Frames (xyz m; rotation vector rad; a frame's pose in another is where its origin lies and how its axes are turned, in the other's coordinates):
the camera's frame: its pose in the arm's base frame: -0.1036 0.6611 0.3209 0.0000 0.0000 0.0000
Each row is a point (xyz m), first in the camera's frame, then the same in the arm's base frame.
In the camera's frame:
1: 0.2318 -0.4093 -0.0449
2: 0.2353 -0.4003 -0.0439
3: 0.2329 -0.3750 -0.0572
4: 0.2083 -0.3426 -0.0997
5: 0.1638 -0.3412 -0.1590
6: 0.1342 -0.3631 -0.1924
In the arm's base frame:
1: 0.1282 0.2518 0.2760
2: 0.1317 0.2608 0.2770
3: 0.1293 0.2861 0.2637
4: 0.1047 0.3185 0.2212
5: 0.0602 0.3199 0.1619
6: 0.0306 0.2980 0.1285

